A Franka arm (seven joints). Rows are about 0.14 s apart.
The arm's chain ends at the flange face. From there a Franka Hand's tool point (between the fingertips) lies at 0.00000 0.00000 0.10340 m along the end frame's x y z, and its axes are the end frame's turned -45 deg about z.
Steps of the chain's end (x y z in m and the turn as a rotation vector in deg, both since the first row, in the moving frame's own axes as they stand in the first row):
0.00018 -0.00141 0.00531 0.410 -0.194 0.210
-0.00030 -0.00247 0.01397 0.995 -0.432 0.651
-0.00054 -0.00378 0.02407 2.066 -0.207 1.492
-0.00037 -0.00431 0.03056 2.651 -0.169 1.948
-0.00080 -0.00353 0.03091 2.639 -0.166 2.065
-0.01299 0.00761 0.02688 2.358 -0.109 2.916
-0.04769 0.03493 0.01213 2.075 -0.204 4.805
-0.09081 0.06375 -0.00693 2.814 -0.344 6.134
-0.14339 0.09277 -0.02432 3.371 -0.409 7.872
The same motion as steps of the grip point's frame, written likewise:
0.00140 -0.00164 0.00531 0.427 0.153 0.210
0.00226 -0.00378 0.01395 1.009 0.398 0.651
0.00470 -0.00592 0.02400 1.607 1.315 1.492
0.00601 -0.00685 0.03045 1.994 1.755 1.948
0.00515 -0.00658 0.03080 1.983 1.749 2.065
-0.01162 -0.00688 0.02679 1.744 1.590 2.916
-0.05592 -0.01183 0.01206 1.611 1.323 4.805
-0.10593 -0.02299 -0.00706 2.233 1.747 6.134
-0.16289 -0.04034 -0.02450 2.673 2.094 7.872

